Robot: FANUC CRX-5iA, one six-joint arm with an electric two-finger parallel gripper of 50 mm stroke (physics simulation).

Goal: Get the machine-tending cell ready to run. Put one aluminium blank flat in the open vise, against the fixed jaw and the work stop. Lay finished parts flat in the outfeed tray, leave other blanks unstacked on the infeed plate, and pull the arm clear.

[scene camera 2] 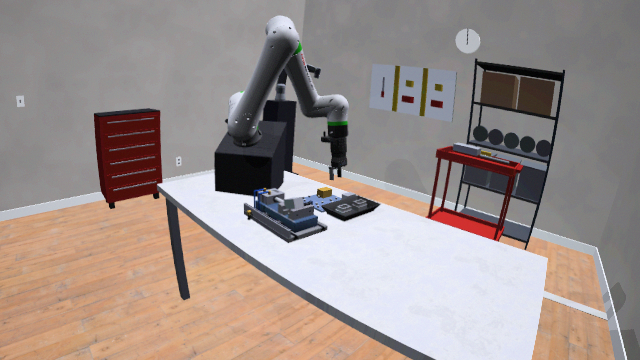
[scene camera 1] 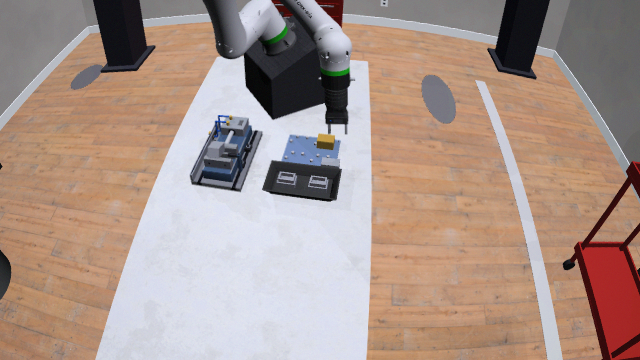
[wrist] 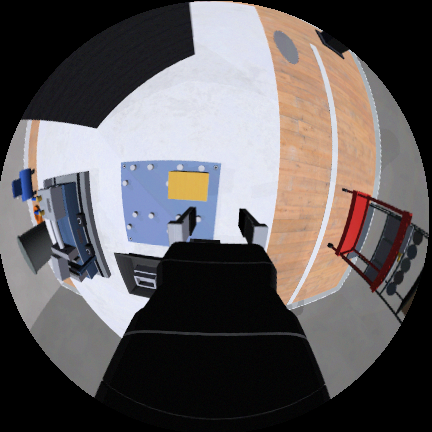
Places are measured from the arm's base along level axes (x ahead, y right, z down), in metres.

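Pixels of known places: gripper, fingertip midpoint: (scene camera 2: 335, 178) (scene camera 1: 337, 132) (wrist: 217, 216); arm's base, origin of the base link: (scene camera 1: 279, 43).
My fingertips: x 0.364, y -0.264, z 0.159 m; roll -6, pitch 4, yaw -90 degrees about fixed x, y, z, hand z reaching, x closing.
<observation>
For each thing: its top centre in the pictures, then the offset to it from my fingertips.
- blue infeed plate, middle of its top: (wrist: 164, 206) (scene camera 1: 311, 152) (scene camera 2: 324, 200) dz +0.088, dx +0.016, dy +0.090 m
- light grey block, middle of its top: (scene camera 1: 330, 161) (scene camera 2: 349, 193) dz +0.046, dx +0.099, dy +0.016 m
- blue vise, middle of its top: (wrist: 53, 242) (scene camera 1: 225, 138) (scene camera 2: 284, 198) dz -0.003, dx +0.072, dy +0.388 m
- yellow block, middle of its top: (wrist: 187, 185) (scene camera 1: 326, 138) (scene camera 2: 324, 188) dz +0.053, dx -0.028, dy +0.041 m
My gripper (scene camera 1: 338, 131) (scene camera 2: 335, 176) (wrist: 217, 216) is open and empty, high above the right side of the blue infeed plate (scene camera 1: 302, 145) (wrist: 150, 192). A light grey block (scene camera 1: 330, 162) (scene camera 2: 349, 195) lies at the plate's front right corner, by the tray; the gripper body mostly hides it in the wrist view. The dark outfeed tray (scene camera 1: 302, 194) (scene camera 2: 345, 217) (wrist: 126, 270) holds two grey pocketed parts, one left (scene camera 1: 286, 178) (scene camera 2: 343, 208) and one right (scene camera 1: 318, 182) (scene camera 2: 360, 202). The blue vise (scene camera 1: 220, 172) (scene camera 2: 300, 220) (wrist: 75, 215) stands left; whether a blank sits between its jaws is unclear.
A yellow block (scene camera 1: 326, 141) (scene camera 2: 324, 192) (wrist: 188, 186) sits at the plate's back right, among small raised pins. The black robot pedestal (scene camera 1: 272, 90) (scene camera 2: 245, 172) stands behind. Blue hoses (scene camera 1: 218, 122) rise at the vise's back left. A red cart (scene camera 2: 465, 222) stands beyond the table.
</observation>
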